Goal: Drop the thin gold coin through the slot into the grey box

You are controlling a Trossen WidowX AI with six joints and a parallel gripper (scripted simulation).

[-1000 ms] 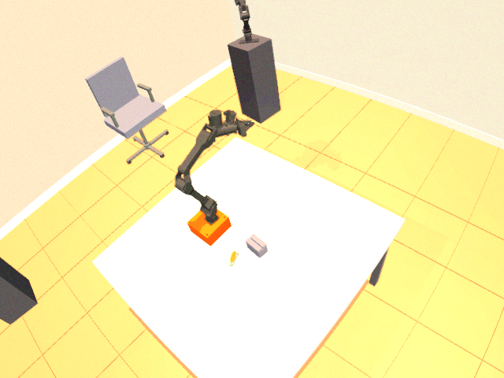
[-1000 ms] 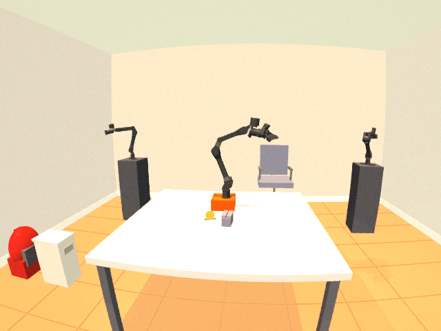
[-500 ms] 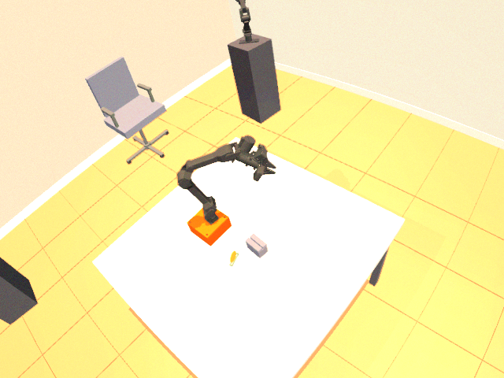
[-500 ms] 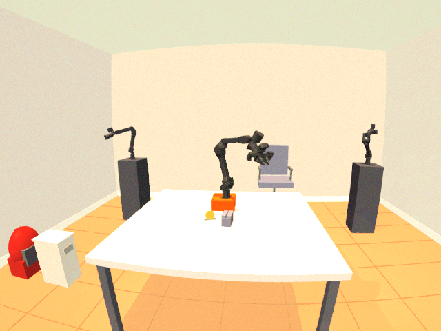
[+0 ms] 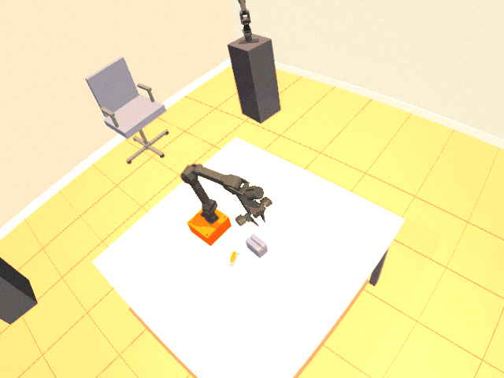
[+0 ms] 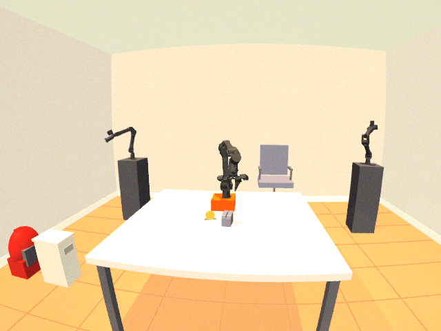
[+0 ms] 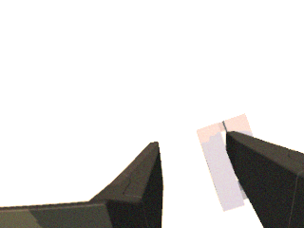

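Right now my gripper tip is 200 mm above the gold coin, 160 mm to the left of it and 90 mm past it.
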